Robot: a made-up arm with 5 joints. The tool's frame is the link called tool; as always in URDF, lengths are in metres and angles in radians.
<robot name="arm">
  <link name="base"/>
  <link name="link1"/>
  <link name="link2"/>
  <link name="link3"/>
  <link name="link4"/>
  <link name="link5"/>
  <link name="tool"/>
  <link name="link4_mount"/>
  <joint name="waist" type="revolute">
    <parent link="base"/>
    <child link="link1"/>
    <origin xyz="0.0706 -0.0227 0.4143" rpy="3.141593 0 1.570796"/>
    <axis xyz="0 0 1"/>
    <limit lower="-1.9" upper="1.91" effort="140" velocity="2.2"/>
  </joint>
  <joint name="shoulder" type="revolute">
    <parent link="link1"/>
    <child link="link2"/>
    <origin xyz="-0.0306 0.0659 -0.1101" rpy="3.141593 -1.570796 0"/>
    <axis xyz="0 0 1"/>
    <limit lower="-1.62" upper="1.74" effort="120" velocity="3"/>
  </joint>
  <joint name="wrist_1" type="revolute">
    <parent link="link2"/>
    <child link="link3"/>
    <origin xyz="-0.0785 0.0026 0.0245" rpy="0 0 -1.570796"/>
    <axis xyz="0 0 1"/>
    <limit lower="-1.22" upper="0.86" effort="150" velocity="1"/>
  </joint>
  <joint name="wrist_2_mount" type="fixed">
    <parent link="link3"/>
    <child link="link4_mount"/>
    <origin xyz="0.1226 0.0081 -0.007"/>
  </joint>
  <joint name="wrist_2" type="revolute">
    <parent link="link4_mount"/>
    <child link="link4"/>
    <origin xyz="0.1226 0.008 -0.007" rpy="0 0 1.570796"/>
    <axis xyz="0 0 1"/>
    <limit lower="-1.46" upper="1.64" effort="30" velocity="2.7"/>
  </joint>
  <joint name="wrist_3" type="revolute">
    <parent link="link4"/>
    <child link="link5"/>
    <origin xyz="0.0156 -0.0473 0.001" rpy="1.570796 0 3.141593"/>
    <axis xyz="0 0 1"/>
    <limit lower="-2.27" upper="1.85" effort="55" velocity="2.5"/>
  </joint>
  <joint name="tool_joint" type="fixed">
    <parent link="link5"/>
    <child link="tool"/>
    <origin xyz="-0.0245 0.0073 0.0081" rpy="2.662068 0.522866 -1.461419"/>
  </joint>
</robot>
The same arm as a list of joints. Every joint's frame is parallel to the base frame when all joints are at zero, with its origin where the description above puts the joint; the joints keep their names.
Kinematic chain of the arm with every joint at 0, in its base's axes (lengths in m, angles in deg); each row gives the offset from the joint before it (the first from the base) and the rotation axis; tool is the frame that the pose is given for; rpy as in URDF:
waist: xyz 0.0706 -0.0227 0.4143 axis -z
shoulder: xyz 0.0659 -0.0306 0.1101 axis +y
wrist_1: xyz -0.0026 0.0245 0.0785 axis +y
wrist_2: xyz 0.2452 -0.0140 -0.0161 axis +y
wrist_3: xyz 0.0473 0.0010 -0.0156 axis -x
tool: xyz -0.0081 0.0073 -0.0245 rpy -120.61 -5.43 -59.89
Joint limits (deg, base to tool): -108.86..109.43 -92.82..99.69 -69.90..49.27 -83.65..93.97 -130.06..106.00

